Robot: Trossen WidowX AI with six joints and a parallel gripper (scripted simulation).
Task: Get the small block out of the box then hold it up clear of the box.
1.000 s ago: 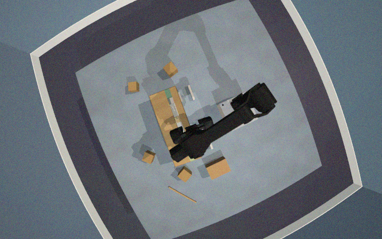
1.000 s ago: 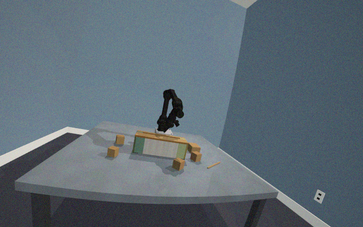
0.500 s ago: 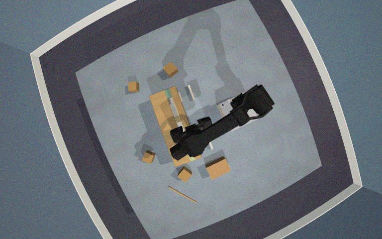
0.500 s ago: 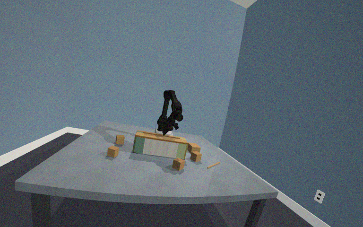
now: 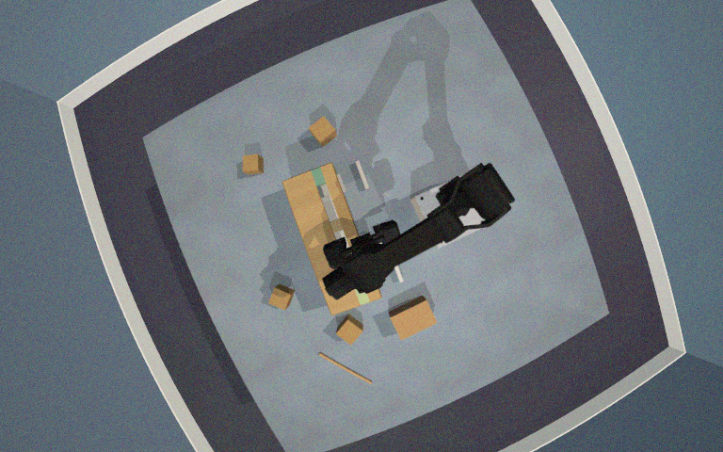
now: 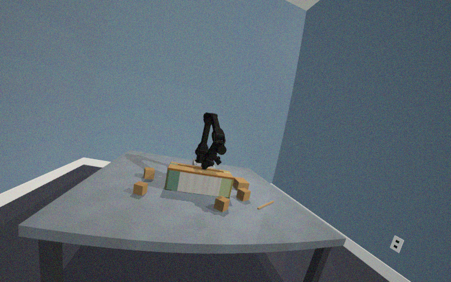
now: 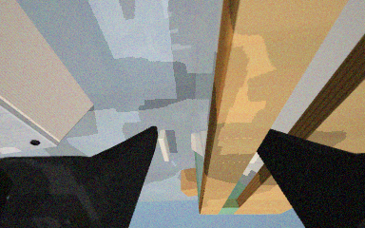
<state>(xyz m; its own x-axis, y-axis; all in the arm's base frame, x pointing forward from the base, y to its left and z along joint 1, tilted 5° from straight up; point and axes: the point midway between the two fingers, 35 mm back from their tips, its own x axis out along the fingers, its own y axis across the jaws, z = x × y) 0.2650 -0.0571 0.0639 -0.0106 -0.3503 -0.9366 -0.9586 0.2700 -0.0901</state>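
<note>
My gripper tip is now 40 mm above the box, 30 mm short of it and 20 mm to the left of it. Also, from my gripper tip: thin stick: 330 mm to the left, 300 mm ahead, 100 mm below; larger tan block: 300 mm to the left, 80 mm below, 20 mm ahead.
</note>
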